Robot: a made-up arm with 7 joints. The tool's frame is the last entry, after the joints. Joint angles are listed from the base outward.
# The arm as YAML. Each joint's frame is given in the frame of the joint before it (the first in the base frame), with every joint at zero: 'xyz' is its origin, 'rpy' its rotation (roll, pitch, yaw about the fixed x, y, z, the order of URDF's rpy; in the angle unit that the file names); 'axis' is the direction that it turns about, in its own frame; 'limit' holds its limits. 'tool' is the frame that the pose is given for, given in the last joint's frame.
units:
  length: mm
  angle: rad
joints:
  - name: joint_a
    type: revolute
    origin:
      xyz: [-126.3, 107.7, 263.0]
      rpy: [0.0, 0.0, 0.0]
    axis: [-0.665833, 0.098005, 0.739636]
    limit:
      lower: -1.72
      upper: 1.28
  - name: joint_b
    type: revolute
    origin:
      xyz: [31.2, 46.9, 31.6]
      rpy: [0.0, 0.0, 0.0]
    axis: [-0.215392, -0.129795, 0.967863]
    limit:
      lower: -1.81
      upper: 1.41
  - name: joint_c
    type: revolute
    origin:
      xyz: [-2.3, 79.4, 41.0]
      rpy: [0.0, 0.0, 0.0]
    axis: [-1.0, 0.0, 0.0]
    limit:
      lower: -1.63
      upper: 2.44
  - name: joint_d
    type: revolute
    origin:
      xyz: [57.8, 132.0, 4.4]
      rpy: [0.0, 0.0, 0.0]
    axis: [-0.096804, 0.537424, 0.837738]
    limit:
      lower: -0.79
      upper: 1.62
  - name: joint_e
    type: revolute
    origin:
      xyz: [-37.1, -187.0, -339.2]
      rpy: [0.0, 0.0, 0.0]
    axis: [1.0, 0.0, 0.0]
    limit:
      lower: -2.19
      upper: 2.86
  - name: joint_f
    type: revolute
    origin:
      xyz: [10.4, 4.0, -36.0]
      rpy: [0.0, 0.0, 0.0]
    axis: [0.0, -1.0, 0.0]
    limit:
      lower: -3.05
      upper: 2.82
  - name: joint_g
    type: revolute
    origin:
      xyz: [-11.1, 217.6, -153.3]
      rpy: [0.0, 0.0, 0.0]
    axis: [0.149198, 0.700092, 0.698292]
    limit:
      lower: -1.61
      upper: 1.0
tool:
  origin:
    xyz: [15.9, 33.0, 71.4]
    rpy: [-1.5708, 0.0, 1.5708]
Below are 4 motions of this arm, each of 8 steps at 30 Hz.
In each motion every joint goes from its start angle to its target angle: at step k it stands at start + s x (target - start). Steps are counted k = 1, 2, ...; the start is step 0. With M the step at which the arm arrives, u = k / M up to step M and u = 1 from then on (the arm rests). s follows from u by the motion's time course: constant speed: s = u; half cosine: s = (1 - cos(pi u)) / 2; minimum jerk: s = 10 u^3 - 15 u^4 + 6 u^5.
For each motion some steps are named. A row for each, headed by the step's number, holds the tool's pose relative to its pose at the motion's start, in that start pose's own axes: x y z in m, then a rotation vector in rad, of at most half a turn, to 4 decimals.
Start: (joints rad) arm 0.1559 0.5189 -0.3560 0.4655 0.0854 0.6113 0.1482
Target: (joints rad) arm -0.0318 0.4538 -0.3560 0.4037 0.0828 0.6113 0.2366
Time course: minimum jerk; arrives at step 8
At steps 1, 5, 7, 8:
1: -0.0001 0.0001 -0.0021 -0.0023 0.0025 0.0002
5: -0.0099 -0.0035 -0.0934 -0.1043 0.1152 0.0090
7: -0.0166 -0.0082 -0.1263 -0.1410 0.1569 0.0111
8: -0.0170 -0.0085 -0.1284 -0.1433 0.1595 0.0112

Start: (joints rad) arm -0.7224 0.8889 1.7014 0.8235 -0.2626 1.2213 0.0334
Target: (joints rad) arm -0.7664 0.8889 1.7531 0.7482 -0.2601 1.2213 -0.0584
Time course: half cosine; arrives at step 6
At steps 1, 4, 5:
1: -0.0001 0.0004 0.0006 -0.0020 0.0069 0.0051
4: -0.0011 0.0042 0.0076 -0.0238 0.0751 0.0587
5: -0.0014 0.0051 0.0095 -0.0299 0.0926 0.0733

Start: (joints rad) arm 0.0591 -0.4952 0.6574 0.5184 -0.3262 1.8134 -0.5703
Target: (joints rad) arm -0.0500 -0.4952 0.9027 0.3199 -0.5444 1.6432 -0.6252
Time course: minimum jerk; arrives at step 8
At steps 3, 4, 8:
3: -0.0314 -0.0111 0.0186 0.0413 -0.1060 0.0261
4: -0.0592 -0.0214 0.0315 0.0759 -0.1931 0.0483
8: -0.1269 -0.0482 0.0516 0.1538 -0.3882 0.0998

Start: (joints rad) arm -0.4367 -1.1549 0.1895 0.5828 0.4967 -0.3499 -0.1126
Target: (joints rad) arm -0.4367 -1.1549 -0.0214 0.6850 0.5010 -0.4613 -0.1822
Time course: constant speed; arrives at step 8
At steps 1, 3, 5, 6, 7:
1: 0.0070 -0.0018 0.0034 0.0122 -0.0181 -0.0126
3: 0.0202 -0.0057 0.0106 0.0363 -0.0552 -0.0363
5: 0.0327 -0.0102 0.0181 0.0596 -0.0935 -0.0579
6: 0.0385 -0.0126 0.0220 0.0710 -0.1131 -0.0679
7: 0.0441 -0.0151 0.0259 0.0821 -0.1330 -0.0774

